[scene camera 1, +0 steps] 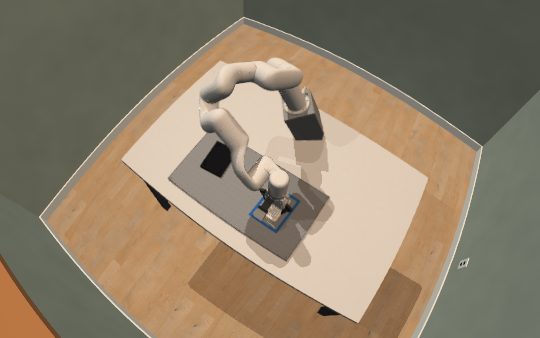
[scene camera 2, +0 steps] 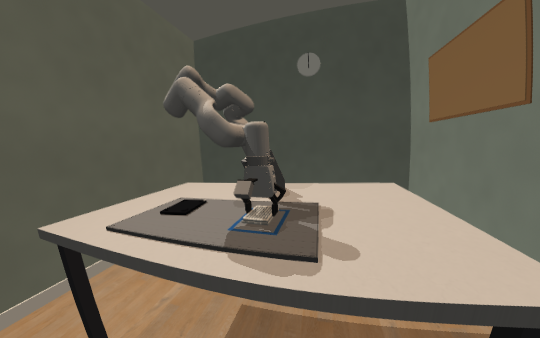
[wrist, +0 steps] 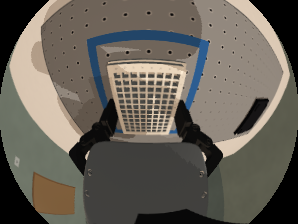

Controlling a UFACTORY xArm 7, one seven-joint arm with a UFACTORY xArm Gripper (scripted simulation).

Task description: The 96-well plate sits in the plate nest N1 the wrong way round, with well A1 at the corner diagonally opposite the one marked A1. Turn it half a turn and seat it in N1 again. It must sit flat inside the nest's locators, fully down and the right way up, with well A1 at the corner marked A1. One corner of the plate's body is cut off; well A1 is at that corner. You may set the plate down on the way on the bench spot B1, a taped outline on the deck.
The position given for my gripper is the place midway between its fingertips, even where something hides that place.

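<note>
My gripper (scene camera 2: 261, 213), (wrist: 146, 106) is visible in scene camera 2 and in the wrist view.
</note>
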